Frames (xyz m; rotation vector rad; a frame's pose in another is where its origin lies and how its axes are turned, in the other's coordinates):
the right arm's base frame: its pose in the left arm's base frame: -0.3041 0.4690 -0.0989 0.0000 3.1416 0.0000
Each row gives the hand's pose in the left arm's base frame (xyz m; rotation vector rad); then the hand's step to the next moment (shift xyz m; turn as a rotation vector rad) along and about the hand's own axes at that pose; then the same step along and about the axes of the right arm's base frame.
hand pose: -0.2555 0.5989 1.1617 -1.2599 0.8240 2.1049
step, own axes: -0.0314 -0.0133 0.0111 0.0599 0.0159 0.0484
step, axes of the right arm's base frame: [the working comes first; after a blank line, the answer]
step, axes of the left arm's base frame: 0.0162 0.0126 0.0294 -0.0634 0.0335 -0.0323

-0.0162 0.0126 -0.0294 0.0634 0.0335 0.0323
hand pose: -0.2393 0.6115 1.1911 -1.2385 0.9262 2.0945
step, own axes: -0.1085 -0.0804 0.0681 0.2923 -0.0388 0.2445
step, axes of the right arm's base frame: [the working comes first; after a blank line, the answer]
step, axes of the left arm's base frame: 0.0699 0.0924 0.0972 -0.2292 0.2424 -0.1882

-0.0699 0.0924 -0.0972 0.2292 0.2424 0.1882
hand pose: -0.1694 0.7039 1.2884 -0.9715 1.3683 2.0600
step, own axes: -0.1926 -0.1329 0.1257 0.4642 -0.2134 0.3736
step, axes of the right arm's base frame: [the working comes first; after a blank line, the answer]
step, axes of the left arm's base frame: 0.1801 0.1660 0.1029 -0.2510 0.4299 -0.3909

-0.1800 0.1660 -0.1029 0.2510 0.4299 0.3909
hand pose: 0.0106 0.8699 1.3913 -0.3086 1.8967 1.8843
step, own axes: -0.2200 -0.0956 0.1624 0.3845 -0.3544 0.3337
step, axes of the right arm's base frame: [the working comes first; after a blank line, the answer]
step, axes of the left arm's base frame: 0.2614 0.1230 0.0212 -0.1227 0.3722 -0.4808

-0.2614 0.1230 -0.0212 0.1227 0.3722 0.4808
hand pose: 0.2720 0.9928 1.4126 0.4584 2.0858 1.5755
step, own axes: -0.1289 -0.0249 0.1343 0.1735 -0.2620 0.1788
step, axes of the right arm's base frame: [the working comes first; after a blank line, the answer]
step, axes of the left arm's base frame: 0.1826 0.0314 -0.0308 -0.0372 0.1619 -0.3211

-0.1826 0.0314 0.0308 0.0372 0.1619 0.3211
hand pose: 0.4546 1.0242 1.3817 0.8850 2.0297 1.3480
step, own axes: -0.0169 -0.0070 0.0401 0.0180 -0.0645 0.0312
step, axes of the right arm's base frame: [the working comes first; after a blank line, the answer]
step, axes of the left arm's base frame: 0.0388 0.0082 -0.0193 -0.0029 0.0135 -0.0726

-0.0388 0.0082 0.0193 0.0029 0.0135 0.0726
